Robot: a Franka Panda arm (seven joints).
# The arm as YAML. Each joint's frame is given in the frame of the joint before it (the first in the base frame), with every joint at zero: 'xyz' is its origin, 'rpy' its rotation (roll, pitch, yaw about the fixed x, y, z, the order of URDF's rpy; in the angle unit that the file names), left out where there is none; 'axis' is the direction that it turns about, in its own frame. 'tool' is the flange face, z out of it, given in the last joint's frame.
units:
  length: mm
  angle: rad
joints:
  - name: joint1
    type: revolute
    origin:
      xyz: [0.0, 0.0, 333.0]
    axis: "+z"
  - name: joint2
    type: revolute
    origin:
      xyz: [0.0, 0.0, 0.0]
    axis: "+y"
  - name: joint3
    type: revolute
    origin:
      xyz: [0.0, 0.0, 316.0]
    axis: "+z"
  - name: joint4
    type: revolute
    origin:
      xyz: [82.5, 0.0, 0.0]
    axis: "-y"
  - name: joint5
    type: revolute
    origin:
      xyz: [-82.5, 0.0, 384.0]
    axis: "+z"
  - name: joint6
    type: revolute
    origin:
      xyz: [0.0, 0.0, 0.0]
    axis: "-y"
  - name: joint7
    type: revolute
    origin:
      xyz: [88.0, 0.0, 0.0]
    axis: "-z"
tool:
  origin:
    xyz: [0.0, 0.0, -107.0]
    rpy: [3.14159, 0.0, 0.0]
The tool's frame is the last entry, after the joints.
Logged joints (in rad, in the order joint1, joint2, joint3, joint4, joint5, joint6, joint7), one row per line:
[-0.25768, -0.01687, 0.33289, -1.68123, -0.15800, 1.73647, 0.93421]
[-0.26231, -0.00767, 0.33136, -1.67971, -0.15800, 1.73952, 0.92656]
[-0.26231, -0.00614, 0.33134, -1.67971, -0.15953, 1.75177, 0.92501]
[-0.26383, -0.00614, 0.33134, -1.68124, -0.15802, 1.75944, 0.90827]
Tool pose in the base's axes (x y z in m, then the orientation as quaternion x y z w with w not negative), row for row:
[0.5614, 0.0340, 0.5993, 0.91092, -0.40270, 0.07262, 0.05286]
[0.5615, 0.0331, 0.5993, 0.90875, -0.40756, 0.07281, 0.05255]
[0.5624, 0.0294, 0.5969, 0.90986, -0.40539, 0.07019, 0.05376]
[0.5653, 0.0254, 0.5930, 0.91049, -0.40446, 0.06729, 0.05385]
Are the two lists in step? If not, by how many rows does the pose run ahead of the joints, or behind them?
The pose runs 2 rows behind the joints: the pose in row i belongs to the joints in row i - 2.
